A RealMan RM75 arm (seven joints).
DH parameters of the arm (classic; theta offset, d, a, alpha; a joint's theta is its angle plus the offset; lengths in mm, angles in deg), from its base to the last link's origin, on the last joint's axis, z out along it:
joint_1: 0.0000 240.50 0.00 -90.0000
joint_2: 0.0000 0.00 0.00 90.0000
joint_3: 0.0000 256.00 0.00 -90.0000
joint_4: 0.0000 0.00 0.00 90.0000
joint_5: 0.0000 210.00 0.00 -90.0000
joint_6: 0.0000 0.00 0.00 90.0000
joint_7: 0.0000 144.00 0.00 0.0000
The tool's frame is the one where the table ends.
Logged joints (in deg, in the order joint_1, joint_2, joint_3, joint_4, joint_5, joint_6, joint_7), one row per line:
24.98 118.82 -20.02 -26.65 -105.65 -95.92 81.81
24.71 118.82 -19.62 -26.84 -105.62 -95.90 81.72
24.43 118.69 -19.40 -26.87 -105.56 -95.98 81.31
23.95 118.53 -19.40 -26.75 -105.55 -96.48 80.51
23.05 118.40 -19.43 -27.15 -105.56 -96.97 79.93
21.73 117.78 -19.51 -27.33 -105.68 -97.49 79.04
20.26 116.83 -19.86 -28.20 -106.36 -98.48 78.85
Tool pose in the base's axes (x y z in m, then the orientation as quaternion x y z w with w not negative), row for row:
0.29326 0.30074 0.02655 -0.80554 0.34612 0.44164 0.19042
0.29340 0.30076 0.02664 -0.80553 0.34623 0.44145 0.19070
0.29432 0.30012 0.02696 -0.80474 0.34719 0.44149 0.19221
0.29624 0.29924 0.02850 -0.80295 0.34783 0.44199 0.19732
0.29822 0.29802 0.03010 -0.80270 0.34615 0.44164 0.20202
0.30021 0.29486 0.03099 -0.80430 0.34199 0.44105 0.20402
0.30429 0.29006 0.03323 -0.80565 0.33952 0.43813 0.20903
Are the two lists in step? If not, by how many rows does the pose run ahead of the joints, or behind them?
The pose runs 2 rows behind the joints: the pose in row i belongs to the joints in row i - 2.
